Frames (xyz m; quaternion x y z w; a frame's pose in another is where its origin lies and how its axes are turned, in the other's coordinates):
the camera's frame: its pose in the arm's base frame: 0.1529 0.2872 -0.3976 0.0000 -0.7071 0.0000 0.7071
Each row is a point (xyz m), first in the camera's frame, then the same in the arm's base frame.
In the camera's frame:
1: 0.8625 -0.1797 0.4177
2: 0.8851 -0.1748 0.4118
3: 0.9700 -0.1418 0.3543
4: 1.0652 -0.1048 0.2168
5: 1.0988 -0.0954 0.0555
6: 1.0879 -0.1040 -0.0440
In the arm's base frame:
1: -0.2648 0.1075 0.4649
2: -0.2589 0.1124 0.4875
3: -0.2014 0.1454 0.5724
4: -0.0639 0.1824 0.6676
5: 0.0974 0.1918 0.7012
6: 0.1969 0.1832 0.6903

